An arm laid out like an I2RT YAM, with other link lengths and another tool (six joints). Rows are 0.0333 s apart.
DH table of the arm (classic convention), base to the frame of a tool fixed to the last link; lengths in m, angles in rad. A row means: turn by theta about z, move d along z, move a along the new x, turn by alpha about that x. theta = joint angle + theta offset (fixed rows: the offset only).
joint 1: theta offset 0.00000; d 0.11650; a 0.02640; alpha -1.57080
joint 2: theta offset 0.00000; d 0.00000; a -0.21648; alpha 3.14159
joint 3: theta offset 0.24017; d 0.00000; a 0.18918; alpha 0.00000
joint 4: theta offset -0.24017; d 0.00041; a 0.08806; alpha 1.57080
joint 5: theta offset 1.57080; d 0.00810; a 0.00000; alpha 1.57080
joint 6: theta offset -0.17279; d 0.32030; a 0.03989; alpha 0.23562
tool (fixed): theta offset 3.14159; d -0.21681; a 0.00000; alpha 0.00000
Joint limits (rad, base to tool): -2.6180..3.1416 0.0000..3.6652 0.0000..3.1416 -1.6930..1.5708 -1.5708..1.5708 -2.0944..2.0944
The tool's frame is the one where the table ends.
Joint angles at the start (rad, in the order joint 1, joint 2, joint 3, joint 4, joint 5, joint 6): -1.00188 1.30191 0.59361 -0.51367 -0.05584 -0.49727
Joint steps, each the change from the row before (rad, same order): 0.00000 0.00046 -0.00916 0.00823 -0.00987 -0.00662; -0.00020 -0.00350 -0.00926 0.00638 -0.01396 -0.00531; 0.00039 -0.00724 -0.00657 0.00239 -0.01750 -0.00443; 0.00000 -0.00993 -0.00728 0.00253 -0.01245 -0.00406; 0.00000 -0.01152 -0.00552 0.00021 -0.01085 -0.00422; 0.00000 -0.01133 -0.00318 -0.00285 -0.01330 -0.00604; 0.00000 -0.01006 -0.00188 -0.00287 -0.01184 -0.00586; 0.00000 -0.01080 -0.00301 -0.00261 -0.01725 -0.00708; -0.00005 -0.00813 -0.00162 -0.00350 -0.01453 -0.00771; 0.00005 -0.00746 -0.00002 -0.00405 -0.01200 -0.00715; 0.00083 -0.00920 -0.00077 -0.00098 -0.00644 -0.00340
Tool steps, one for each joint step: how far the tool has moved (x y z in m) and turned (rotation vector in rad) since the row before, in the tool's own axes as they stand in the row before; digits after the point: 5 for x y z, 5 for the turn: 0.00140 -0.00071 0.00171 -0.00507 0.00987 -0.00435; 0.00177 -0.00037 0.00151 -0.00922 0.01133 -0.00259; 0.00186 0.00055 0.00112 -0.01348 0.01262 -0.00218; 0.00134 0.00039 0.00051 -0.01189 0.00724 -0.00299; 0.00101 0.00070 0.00006 -0.01168 0.00544 -0.00377; 0.00106 0.00111 0.00003 -0.01257 0.00819 -0.00494; 0.00077 0.00124 -0.00001 -0.01167 0.00701 -0.00510; 0.00131 0.00141 0.00042 -0.01513 0.01131 -0.00538; 0.00107 0.00121 0.00036 -0.01178 0.01064 -0.00585; 0.00068 0.00137 0.00014 -0.01046 0.00843 -0.00601; 0.00011 0.00148 -0.00021 -0.00984 0.00155 -0.00537
